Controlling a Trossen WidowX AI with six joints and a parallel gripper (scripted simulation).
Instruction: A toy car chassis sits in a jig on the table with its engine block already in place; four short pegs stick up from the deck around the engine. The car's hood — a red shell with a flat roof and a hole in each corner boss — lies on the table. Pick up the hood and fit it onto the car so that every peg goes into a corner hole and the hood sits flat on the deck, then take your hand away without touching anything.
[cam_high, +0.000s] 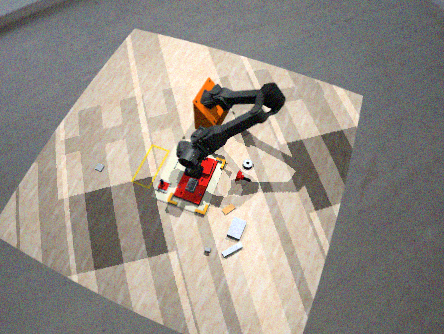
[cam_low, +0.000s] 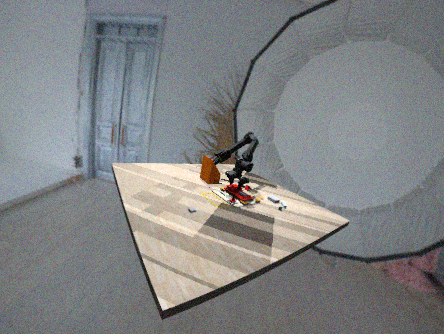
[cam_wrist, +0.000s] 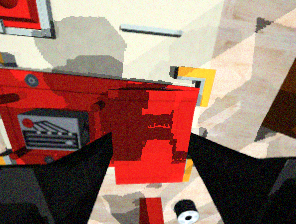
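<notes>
Now: the grey engine block 90 mm ahead of my gripper tip and 10 mm below it. Also, from my gripper tip: wheel (70 mm behind, 180 mm to the left, 30 mm below); then red hood (10 mm above); then tan piece (140 mm ahead, 150 mm to the left, 30 mm below).
</notes>
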